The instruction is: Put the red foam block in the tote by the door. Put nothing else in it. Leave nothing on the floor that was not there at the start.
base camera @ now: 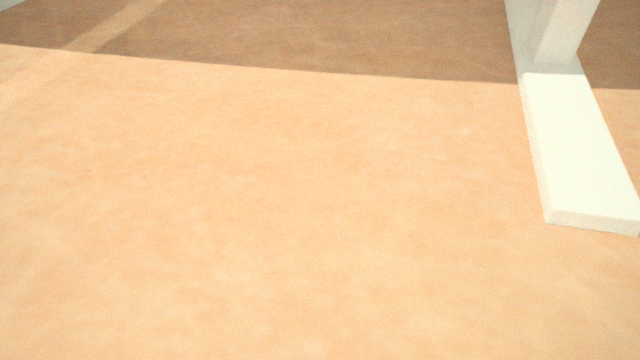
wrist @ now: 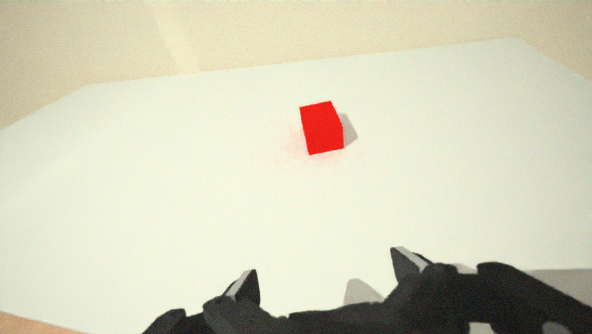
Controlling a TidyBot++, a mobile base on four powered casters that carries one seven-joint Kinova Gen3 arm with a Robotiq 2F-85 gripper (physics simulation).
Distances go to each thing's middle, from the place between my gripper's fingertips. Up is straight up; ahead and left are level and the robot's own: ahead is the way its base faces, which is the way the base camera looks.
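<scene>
For the red foam block [wrist: 323, 131], my hand is 8 cm above it, and it's also 4 cm to the left of the block and 29 cm short of it.
</scene>
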